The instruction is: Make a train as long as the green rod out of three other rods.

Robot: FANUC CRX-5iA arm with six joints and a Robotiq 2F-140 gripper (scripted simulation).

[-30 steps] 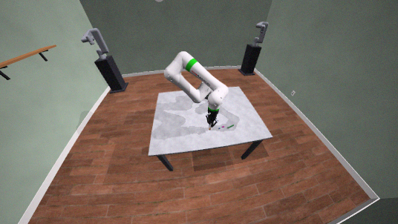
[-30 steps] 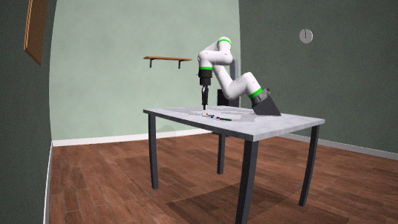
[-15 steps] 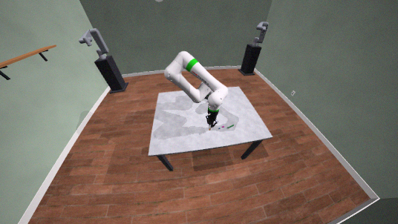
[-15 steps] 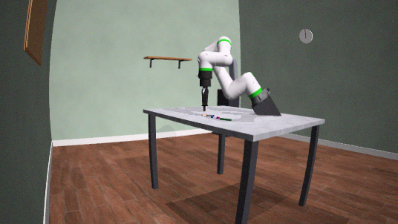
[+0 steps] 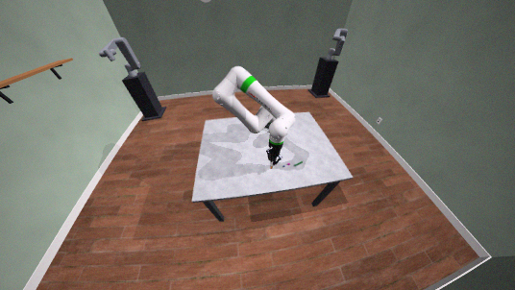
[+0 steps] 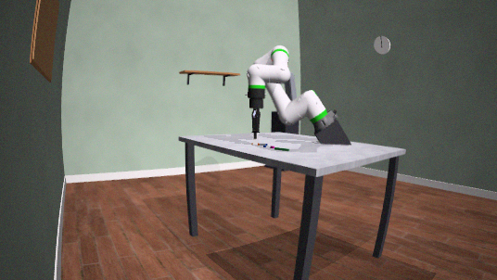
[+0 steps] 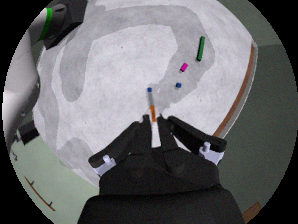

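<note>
Now: the orange rod 3 cm below my hand. The rest, counted from my hand: green rod: 2 cm ahead, 22 cm to the left, 3 cm below; then grey rod: 2 cm behind, 3 cm to the left, 3 cm below; then magenta rod: 1 cm ahead, 14 cm to the left, 3 cm below.
</note>
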